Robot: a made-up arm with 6 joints. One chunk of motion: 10 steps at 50 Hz.
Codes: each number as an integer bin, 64 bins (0 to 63) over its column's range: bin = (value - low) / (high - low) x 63, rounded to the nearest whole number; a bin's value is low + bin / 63 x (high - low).
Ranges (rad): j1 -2.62..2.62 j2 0..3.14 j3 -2.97..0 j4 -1.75..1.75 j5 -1.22..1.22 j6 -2.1..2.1
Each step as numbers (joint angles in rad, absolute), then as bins.
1 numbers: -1.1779 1.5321 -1.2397 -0.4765 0.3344 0.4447
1 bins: 17 31 37 23 40 38
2 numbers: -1.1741 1.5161 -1.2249 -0.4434 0.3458 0.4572
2 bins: 17 30 37 24 40 38
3 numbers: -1.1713 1.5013 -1.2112 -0.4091 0.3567 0.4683
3 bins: 17 30 37 24 41 39
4 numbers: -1.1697 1.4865 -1.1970 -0.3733 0.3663 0.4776
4 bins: 17 30 38 25 41 39
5 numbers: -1.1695 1.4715 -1.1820 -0.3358 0.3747 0.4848
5 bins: 17 30 38 25 41 39
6 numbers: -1.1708 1.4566 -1.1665 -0.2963 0.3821 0.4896
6 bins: 17 29 38 26 41 39
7 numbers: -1.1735 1.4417 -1.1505 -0.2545 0.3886 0.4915
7 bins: 17 29 39 27 42 39
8 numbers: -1.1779 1.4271 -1.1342 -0.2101 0.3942 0.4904
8 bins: 17 29 39 28 42 39
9 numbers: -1.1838 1.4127 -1.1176 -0.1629 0.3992 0.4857
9 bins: 17 28 39 29 42 39
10 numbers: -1.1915 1.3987 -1.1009 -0.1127 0.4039 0.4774
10 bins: 17 28 40 29 42 39
